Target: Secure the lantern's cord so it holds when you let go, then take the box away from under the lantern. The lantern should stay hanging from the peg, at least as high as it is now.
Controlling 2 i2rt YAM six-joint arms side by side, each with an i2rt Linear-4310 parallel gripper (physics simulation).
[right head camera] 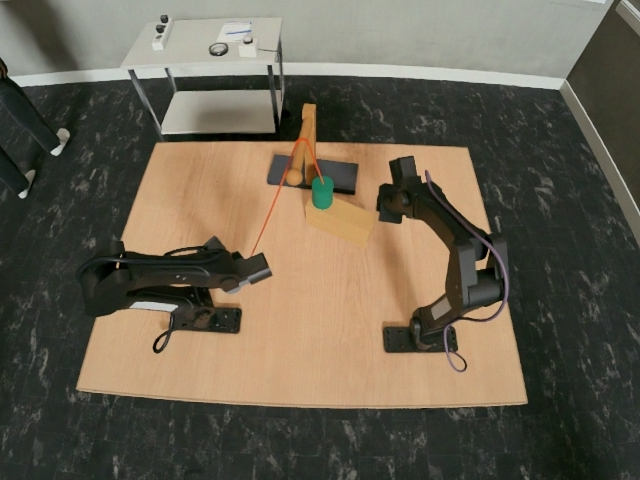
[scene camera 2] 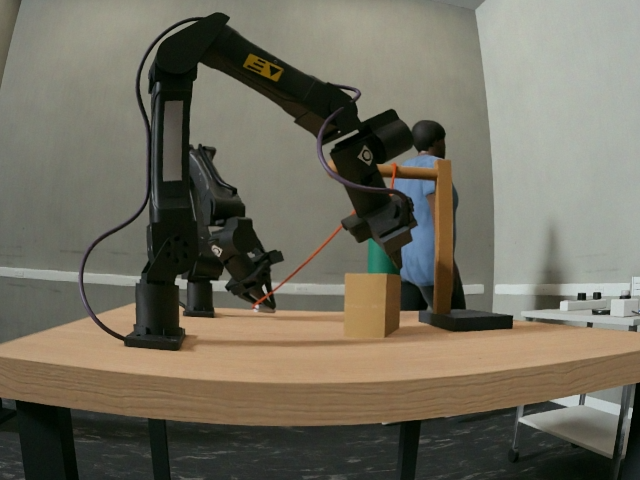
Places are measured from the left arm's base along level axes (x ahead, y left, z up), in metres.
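Pixels of known places: left gripper, fingertip midpoint: [scene camera 2: 271, 308]; right gripper, fingertip midpoint: [right head camera: 378, 207] [scene camera 2: 399, 268]; left arm's base at its link origin: [right head camera: 205, 319] [scene camera 2: 199, 314]; right arm's base at its link origin: [right head camera: 420, 340] [scene camera 2: 157, 339].
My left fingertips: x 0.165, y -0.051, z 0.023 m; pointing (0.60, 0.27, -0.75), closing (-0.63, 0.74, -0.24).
Note:
Ahead of a thing's pixels: the offset from my left fingertips to its top centre. "*": to the spot under its first point.
The green lantern {dx +0.177, dy -0.262, dz +0.157 m} [right head camera: 322, 193] [scene camera 2: 382, 257] is upright over the left end of the tan box {dx +0.147, dy -0.318, dz +0.077 m} [right head camera: 338, 222] [scene camera 2: 364, 304]; whether it touches the box is unclear. The red cord {* dx +0.087, dy -0.119, dz +0.133 m} [right head camera: 268, 214] [scene camera 2: 310, 259] rises from the lantern, passes over the wooden peg [right head camera: 296, 165] [scene camera 2: 416, 172] and runs straight down to my left gripper [right head camera: 238, 284] [scene camera 2: 263, 305]. That gripper is shut on the cord's end, low over the table. My right gripper [right head camera: 390, 214] [scene camera 2: 397, 260] is shut and empty, to the right of the box in the head view; in the scene view it partly hides the lantern.
The peg's post {dx +0.312, dy -0.222, dz +0.307 m} [scene camera 2: 443, 237] stands on a dark base {* dx +0.343, dy -0.347, dz +0.002 m} [right head camera: 348, 175] [scene camera 2: 465, 320] behind the box. The peg has a round knob {dx +0.099, dy -0.196, dz +0.297 m} [right head camera: 294, 177] at its near end. A white cart [right head camera: 263, 28] stands beyond the table's back edge. A person [scene camera 2: 421, 222] stands behind the table.

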